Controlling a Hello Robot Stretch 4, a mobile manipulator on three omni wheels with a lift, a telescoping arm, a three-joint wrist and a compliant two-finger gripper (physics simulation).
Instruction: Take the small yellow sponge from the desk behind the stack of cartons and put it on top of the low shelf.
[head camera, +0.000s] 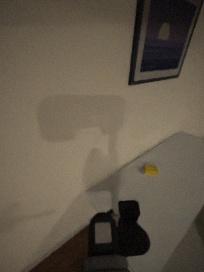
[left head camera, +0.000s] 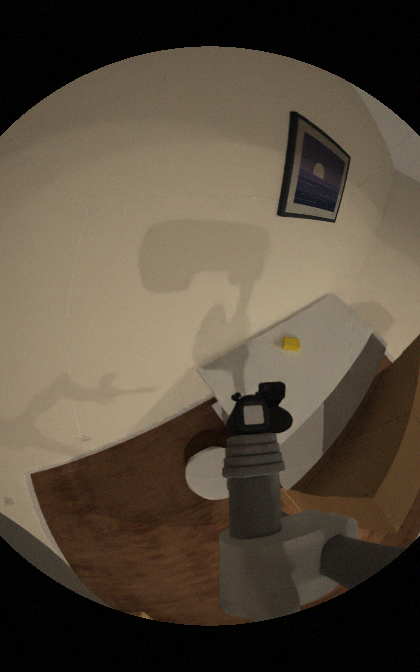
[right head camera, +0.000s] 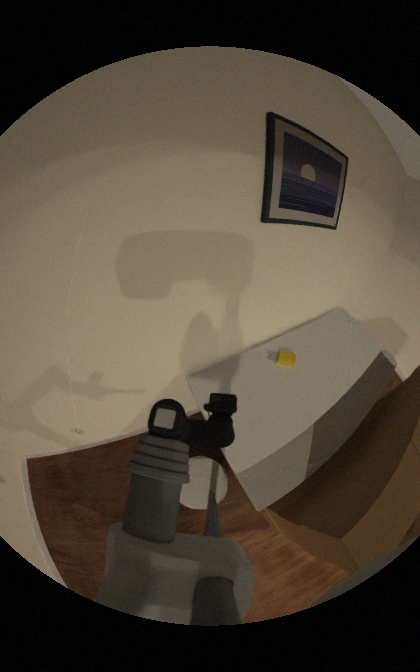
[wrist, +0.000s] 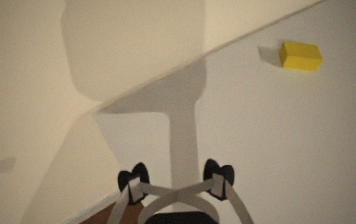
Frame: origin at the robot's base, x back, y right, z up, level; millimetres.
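Where they show: gripper, fingertip midpoint: (head camera: 118, 212) (wrist: 176, 174).
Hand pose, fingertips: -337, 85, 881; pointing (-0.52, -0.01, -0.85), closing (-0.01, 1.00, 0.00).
After its pixels a point has its place, as x, y, z.
The small yellow sponge (head camera: 151, 170) @[-690, 445, 735] (left head camera: 291, 344) (right head camera: 286, 358) (wrist: 300, 56) @[-687, 432, 737] lies on the pale grey desk (head camera: 172, 200) @[-458, 510, 692] (left head camera: 320, 370) (right head camera: 320, 385) (wrist: 290, 150) @[-439, 333, 692], near its wall edge. In the wrist view my gripper (wrist: 176, 174) @[-337, 85, 881] is open, with nothing between its fingertips. It is above the desk's near left corner, and the sponge is apart from it, towards the upper right of the wrist view. In the head views the fingers are hidden behind the dark wrist. The low shelf cannot be made out in these views.
Large brown cartons (left head camera: 395, 440) (right head camera: 380, 480) stand right beside the desk's front side. A round white object (left head camera: 207, 474) (right head camera: 204, 484) is on the wooden floor below the arm. The wall with a framed picture (head camera: 162, 42) @[-891, 383, 1605] (left head camera: 317, 172) (right head camera: 307, 175) rises behind the desk.
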